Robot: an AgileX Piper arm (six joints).
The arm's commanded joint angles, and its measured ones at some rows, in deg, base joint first. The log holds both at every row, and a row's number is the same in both.
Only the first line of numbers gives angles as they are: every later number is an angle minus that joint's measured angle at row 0.
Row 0, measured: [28.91 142.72 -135.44 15.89 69.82 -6.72]
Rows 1 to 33, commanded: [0.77 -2.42 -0.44 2.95 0.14 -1.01]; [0.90 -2.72 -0.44 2.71 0.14 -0.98]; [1.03 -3.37 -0.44 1.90 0.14 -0.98]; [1.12 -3.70 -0.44 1.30 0.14 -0.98]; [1.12 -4.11 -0.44 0.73 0.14 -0.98]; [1.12 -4.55 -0.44 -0.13 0.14 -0.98]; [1.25 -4.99 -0.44 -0.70 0.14 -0.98]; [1.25 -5.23 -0.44 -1.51 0.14 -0.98]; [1.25 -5.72 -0.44 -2.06 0.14 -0.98]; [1.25 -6.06 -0.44 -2.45 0.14 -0.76]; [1.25 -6.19 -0.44 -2.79 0.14 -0.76]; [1.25 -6.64 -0.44 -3.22 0.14 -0.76]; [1.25 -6.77 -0.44 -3.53 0.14 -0.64]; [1.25 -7.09 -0.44 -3.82 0.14 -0.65]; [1.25 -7.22 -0.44 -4.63 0.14 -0.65]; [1.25 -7.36 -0.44 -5.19 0.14 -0.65]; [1.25 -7.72 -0.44 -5.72 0.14 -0.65]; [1.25 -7.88 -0.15 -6.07 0.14 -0.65]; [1.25 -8.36 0.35 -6.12 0.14 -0.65]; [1.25 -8.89 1.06 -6.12 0.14 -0.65]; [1.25 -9.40 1.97 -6.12 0.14 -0.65]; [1.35 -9.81 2.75 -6.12 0.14 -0.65]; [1.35 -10.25 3.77 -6.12 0.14 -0.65]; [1.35 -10.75 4.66 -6.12 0.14 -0.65]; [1.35 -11.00 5.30 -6.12 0.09 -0.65]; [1.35 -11.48 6.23 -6.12 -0.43 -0.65]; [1.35 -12.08 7.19 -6.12 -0.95 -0.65]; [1.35 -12.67 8.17 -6.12 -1.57 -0.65]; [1.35 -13.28 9.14 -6.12 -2.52 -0.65]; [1.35 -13.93 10.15 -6.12 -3.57 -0.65]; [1.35 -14.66 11.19 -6.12 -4.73 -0.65]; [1.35 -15.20 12.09 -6.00 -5.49 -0.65]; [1.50 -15.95 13.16 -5.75 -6.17 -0.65]
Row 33, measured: [1.34 -12.20 9.85 -7.14 -1.79 -0.57]
